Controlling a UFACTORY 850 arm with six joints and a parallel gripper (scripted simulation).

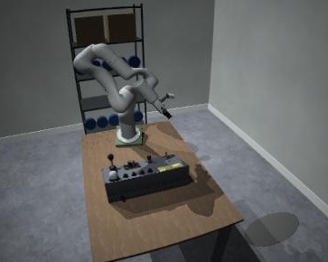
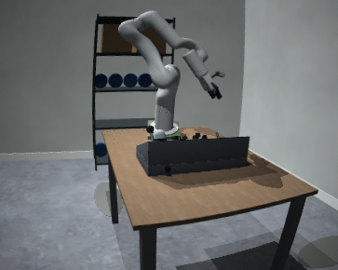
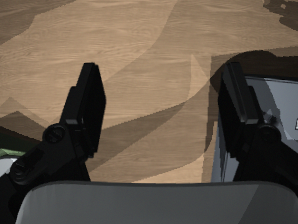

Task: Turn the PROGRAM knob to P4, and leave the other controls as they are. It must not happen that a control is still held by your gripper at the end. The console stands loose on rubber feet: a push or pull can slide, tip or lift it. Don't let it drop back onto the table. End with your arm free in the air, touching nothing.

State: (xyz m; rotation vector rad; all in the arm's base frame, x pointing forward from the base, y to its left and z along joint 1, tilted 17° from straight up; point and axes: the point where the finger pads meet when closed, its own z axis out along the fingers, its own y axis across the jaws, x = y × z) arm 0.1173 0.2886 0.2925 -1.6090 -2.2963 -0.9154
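My gripper is now 28 cm short of the dark console, 21 cm to the left of it and 22 cm above it. Also, from my hand: black ball-topped lever: 25 cm ahead, 39 cm to the right, 18 cm below; mode knob: 23 cm ahead, 15 cm to the right, 19 cm below.
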